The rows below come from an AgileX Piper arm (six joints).
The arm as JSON. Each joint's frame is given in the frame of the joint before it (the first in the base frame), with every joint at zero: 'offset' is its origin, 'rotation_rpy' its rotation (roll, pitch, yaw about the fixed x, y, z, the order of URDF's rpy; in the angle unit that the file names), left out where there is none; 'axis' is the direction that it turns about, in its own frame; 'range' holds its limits. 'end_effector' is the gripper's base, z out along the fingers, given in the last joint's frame.
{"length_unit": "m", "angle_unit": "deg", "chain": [
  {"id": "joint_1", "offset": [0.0, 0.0, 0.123], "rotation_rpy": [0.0, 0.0, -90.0], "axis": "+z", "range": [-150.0, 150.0]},
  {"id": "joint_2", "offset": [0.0, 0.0, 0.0], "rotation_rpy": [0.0, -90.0, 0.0], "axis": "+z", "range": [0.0, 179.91]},
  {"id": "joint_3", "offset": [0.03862, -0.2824, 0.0], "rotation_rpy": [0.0, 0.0, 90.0], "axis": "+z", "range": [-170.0, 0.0]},
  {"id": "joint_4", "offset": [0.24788, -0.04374, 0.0], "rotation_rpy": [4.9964, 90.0, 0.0], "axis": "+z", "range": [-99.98, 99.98]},
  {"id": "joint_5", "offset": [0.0, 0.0, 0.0], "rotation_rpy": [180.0, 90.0, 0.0], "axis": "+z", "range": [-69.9, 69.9]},
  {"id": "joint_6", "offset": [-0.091, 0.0, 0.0], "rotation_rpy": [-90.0, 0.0, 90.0], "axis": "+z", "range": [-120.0, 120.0]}
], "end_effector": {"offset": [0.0, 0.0, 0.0], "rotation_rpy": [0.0, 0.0, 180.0]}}
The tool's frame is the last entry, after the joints.
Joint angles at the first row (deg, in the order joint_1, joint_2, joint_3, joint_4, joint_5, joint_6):
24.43 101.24 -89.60 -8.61 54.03 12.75
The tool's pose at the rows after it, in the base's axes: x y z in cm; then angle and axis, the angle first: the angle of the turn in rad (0 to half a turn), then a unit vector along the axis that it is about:
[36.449 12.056 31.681 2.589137 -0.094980 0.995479 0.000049]
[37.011 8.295 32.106 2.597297 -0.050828 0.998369 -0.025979]
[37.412 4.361 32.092 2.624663 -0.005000 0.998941 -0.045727]
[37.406 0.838 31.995 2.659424 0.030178 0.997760 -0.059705]
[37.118 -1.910 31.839 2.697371 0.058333 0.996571 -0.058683]
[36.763 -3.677 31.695 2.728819 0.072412 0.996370 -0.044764]
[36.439 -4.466 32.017 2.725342 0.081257 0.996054 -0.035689]
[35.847 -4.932 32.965 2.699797 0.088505 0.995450 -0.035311]
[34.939 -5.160 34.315 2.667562 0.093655 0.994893 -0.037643]
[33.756 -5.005 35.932 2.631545 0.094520 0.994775 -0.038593]
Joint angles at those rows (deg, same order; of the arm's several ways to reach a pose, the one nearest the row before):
20.10 99.73 -89.61 -9.39 54.42 12.60
14.74 98.96 -89.60 -10.66 55.92 12.55
8.83 98.81 -89.61 -10.79 57.47 11.78
3.42 98.76 -89.60 -10.31 59.10 10.09
-1.15 98.76 -89.61 -8.42 60.77 8.03
-4.54 98.76 -89.60 -5.38 62.20 5.29
-6.17 98.20 -89.60 -3.73 62.47 4.18
-7.08 96.71 -89.61 -3.38 62.47 3.97
-7.62 94.51 -89.60 -3.43 62.80 3.97
-7.62 91.76 -89.60 -3.43 63.48 3.97

